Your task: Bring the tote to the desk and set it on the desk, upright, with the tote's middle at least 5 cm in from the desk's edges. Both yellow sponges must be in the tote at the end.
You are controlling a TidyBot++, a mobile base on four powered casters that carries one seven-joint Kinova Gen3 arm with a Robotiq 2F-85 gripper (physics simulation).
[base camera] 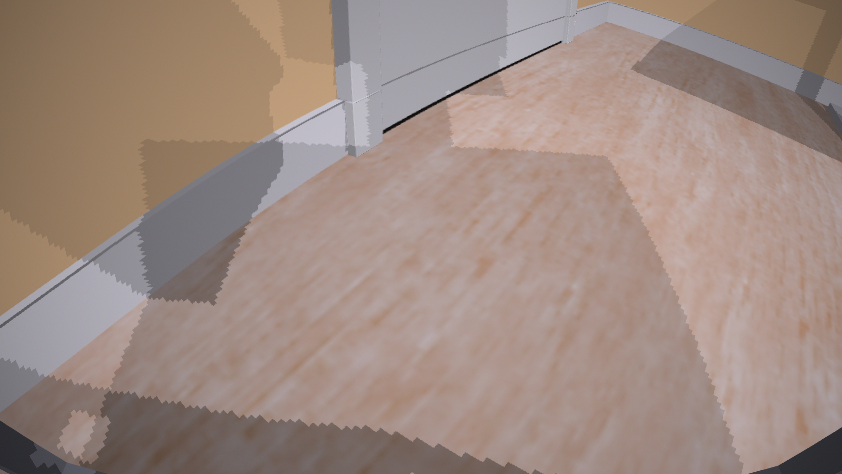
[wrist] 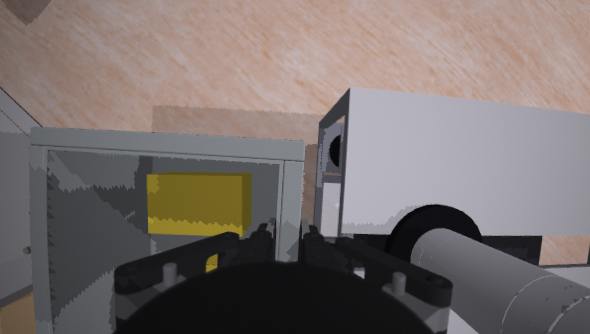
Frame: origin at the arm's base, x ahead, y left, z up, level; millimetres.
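Seen in the pictures: gripper, fingertip midpoint: (wrist: pixel 288 230); arm's base, origin of the base link: (wrist: pixel 438 257).
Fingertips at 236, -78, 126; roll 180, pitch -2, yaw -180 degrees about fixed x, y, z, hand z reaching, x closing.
Pixels of each thing's middle, then the offset from my fingertips to it, as dx, dy, dz. "pt": a spot on its surface instead. Level surfaces: height alone.
- grey tote, body centre: (wrist: pixel 192 291) +90, +79, -35
- yellow sponge, body centre: (wrist: pixel 203 201) +95, -5, -69
- second yellow patch, surface spot: (wrist: pixel 212 263) pt +76, +57, -50
- wood floor, its level: dz -523
The grey tote (wrist: pixel 167 141) is at the left of the wrist view, with its open top facing the camera. A yellow sponge (wrist: pixel 197 204) lies inside it. A second yellow patch (wrist: pixel 212 263) shows through the finger linkage; most of it is hidden, so I cannot tell its full shape. My gripper (wrist: pixel 288 230) is shut on the tote's right rim, one finger inside the wall and one outside. The tote and gripper do not show in the base camera view. The desk does not show in either view.
The robot's white and grey base (wrist: pixel 450 160) is right of the tote, with a narrow gap between, and a grey arm link (wrist: pixel 465 265) is over it. A white door (base camera: pixel 441 52) and baseboard (base camera: pixel 312 138) run along the tan wall (base camera: pixel 147 70), beside the wood floor (base camera: pixel 471 264).
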